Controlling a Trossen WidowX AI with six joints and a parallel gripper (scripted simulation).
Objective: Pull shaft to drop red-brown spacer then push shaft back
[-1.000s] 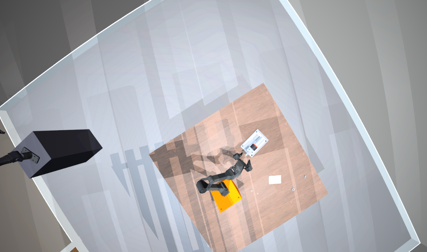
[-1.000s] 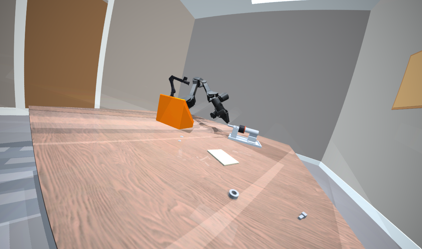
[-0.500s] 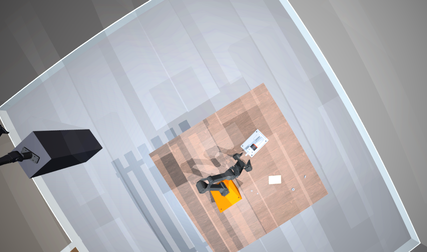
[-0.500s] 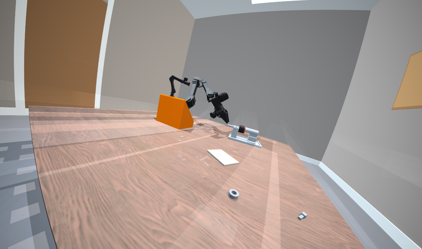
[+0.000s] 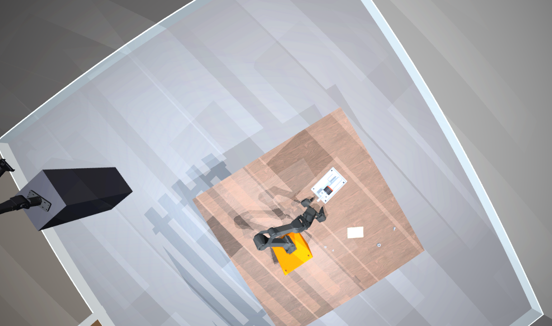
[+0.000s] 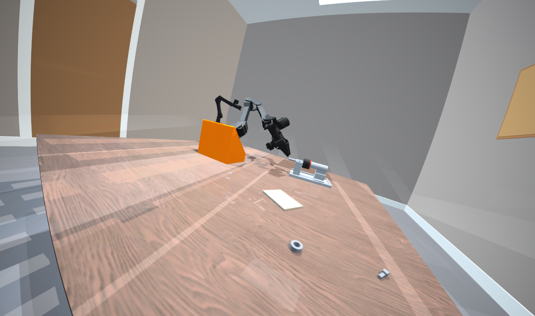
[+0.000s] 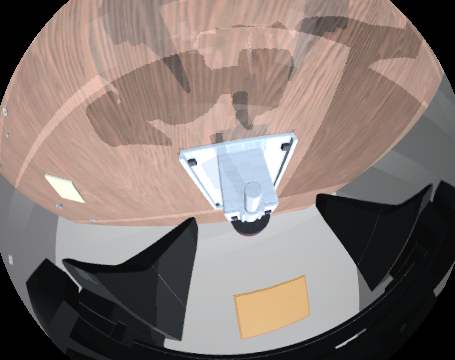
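Now: gripper tip 70 mm short of the shaft, 10 mm to the right of it and 20 mm above it. Round my gripper tip: small grey part: 350 mm ahead, 560 mm to the right, 90 mm below; red-brown spacer: 130 mm ahead, 20 mm to the left, 20 mm below; cream flat plate: 90 mm ahead, 390 mm to the right, 100 mm below.
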